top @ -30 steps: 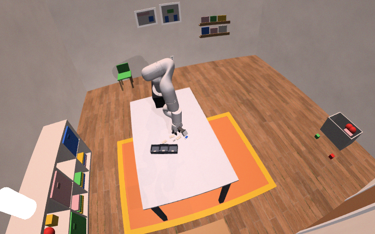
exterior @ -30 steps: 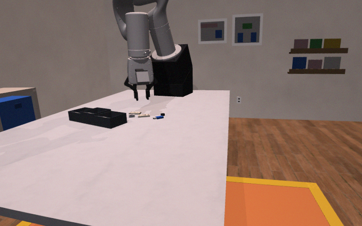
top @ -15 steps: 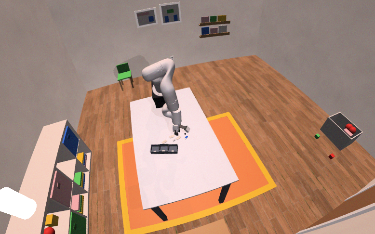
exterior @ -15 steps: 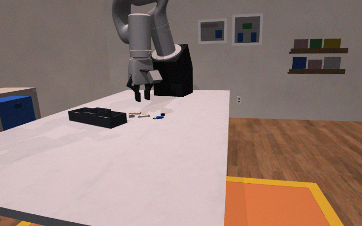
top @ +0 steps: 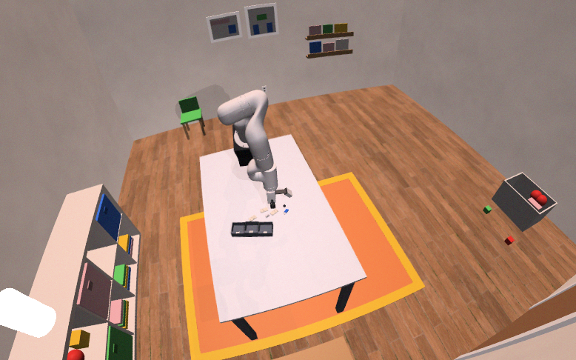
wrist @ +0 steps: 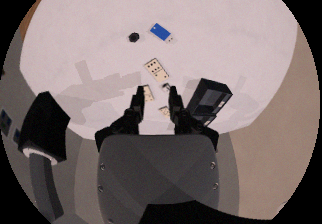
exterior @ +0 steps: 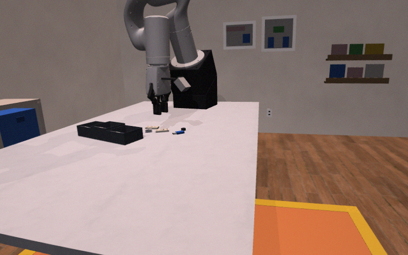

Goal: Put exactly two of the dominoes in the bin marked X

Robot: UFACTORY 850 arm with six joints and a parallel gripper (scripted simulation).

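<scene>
My gripper is now 50 mm to the left of the small grey piece and 80 mm above it. Also, from my hand: black bin tray (60 mm ahead, 180 mm to the right, 70 mm below); blue USB stick (40 mm ahead, 60 mm to the left, 90 mm below); small black piece (10 mm behind, 80 mm to the left, 90 mm below).
</scene>
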